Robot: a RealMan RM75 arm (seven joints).
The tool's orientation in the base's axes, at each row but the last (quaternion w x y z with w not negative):
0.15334, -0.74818, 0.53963, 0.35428
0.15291, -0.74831, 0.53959, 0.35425
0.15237, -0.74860, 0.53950, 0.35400
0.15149, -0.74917, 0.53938, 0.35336
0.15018, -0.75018, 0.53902, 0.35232
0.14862, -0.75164, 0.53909, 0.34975
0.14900, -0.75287, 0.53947, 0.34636
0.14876, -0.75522, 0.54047, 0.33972
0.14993, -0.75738, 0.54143, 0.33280
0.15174, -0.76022, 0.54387, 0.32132
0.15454, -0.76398, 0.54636, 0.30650
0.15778, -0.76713, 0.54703, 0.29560
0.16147, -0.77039, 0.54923, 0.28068
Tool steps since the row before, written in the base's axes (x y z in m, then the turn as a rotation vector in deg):
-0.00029, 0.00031, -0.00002, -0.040, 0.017, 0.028
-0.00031, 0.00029, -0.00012, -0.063, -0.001, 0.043
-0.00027, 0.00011, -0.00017, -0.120, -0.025, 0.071
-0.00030, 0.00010, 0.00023, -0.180, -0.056, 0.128
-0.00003, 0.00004, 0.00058, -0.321, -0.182, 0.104
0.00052, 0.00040, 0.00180, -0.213, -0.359, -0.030
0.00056, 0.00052, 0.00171, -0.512, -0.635, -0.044
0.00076, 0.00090, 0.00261, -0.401, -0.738, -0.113
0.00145, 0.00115, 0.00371, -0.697, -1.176, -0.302
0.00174, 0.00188, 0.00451, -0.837, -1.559, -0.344
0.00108, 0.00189, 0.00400, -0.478, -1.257, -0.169
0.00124, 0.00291, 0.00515, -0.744, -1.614, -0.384
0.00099, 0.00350, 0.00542, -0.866, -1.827, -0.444
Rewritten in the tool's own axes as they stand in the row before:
-0.00025, 0.00015, 0.00031, -0.038, 0.035, 0.005
-0.00017, 0.00016, 0.00037, -0.040, 0.065, -0.008
0.00000, 0.00018, 0.00029, -0.052, 0.130, -0.021
-0.00028, 0.00027, 0.00001, -0.080, 0.205, -0.058
-0.00043, 0.00010, -0.00037, 0.001, 0.378, -0.066
-0.00143, -0.00035, -0.00123, 0.237, 0.325, -0.116
-0.00144, -0.00045, -0.00111, 0.389, 0.699, -0.164
-0.00226, -0.00066, -0.00163, 0.530, 0.626, -0.214
-0.00302, -0.00126, -0.00254, 0.914, 1.035, -0.231
-0.00397, -0.00175, -0.00284, 1.193, 1.298, -0.377
-0.00372, -0.00128, -0.00230, 0.935, 0.874, -0.445
-0.00511, -0.00176, -0.00270, 1.276, 1.230, -0.406
-0.00571, -0.00181, -0.00259, 1.444, 1.414, -0.446

